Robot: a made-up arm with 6 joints.
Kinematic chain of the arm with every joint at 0, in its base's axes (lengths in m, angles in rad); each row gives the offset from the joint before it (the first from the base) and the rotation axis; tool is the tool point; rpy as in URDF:
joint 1: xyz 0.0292 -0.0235 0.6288 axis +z
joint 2: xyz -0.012 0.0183 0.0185 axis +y
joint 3: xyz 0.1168 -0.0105 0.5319 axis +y
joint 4: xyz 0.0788 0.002 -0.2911 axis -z
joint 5: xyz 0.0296 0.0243 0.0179 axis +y
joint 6: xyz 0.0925 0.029 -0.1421 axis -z
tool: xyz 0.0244 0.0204 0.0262 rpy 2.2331 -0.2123 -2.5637
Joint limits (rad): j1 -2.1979..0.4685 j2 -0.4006..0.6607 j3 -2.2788..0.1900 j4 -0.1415..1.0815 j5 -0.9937..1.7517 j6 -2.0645..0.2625
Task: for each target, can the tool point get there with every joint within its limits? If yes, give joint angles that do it. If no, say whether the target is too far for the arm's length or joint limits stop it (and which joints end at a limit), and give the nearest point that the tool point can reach.
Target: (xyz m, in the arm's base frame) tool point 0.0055 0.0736 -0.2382
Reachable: no: joint limits stop it (at a limit: joint 1, joint 2, joint 6) | nearest point 0.2534 0.1250 0.5473 | short by 0.825 m
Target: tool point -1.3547 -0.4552 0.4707
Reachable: no: too far | nearest point -0.5034 -0.5620 0.7579 | short by 0.905 m
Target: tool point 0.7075 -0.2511 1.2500
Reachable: yes | joints -0.4381 0.3540 -1.9957 0.0494 0.7811 0.0096
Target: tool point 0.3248 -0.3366 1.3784
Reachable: yes | joints -1.0456 -0.1229 -1.7112 0.4415 1.1550 -0.4555
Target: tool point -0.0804 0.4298 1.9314
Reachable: no: too far | nearest point -0.0184 0.1732 1.6125 | short by 0.414 m
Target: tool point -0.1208 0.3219 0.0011
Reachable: no: joint limits stop it (at a limit: joint 1, joint 2, joint 4) | nearest point 0.2035 0.1677 0.5695 | short by 0.672 m
